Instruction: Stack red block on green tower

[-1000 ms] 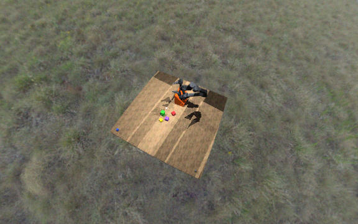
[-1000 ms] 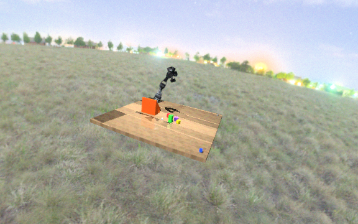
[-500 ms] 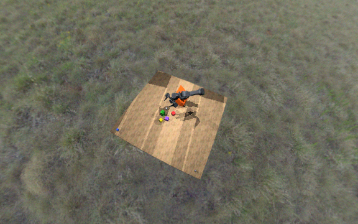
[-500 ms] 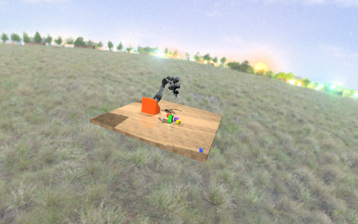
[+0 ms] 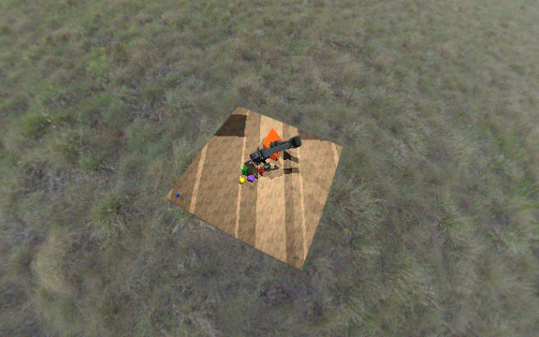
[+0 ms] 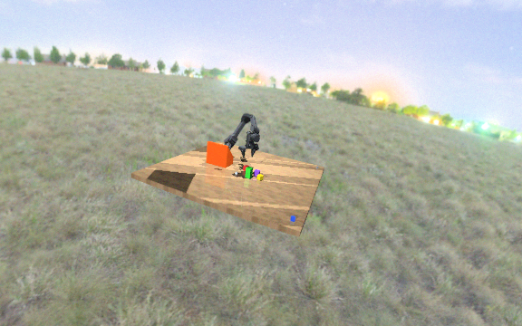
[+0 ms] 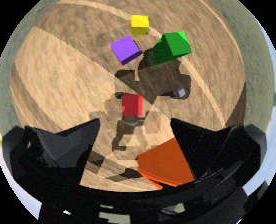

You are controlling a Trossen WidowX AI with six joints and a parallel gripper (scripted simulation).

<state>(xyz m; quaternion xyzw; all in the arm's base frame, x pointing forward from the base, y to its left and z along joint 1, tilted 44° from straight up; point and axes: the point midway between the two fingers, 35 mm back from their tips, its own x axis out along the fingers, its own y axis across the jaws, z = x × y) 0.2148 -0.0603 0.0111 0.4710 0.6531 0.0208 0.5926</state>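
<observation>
Right now the red block is 100 mm below my gripper tip. Also, from my gripper tip: purple block: 110 mm ahead, 100 mm below, 60 mm to the right; then yellow block: 150 mm ahead, 120 mm to the right, 110 mm below; then small blue block: 630 mm to the right, 470 mm ahead, 110 mm below.
</observation>
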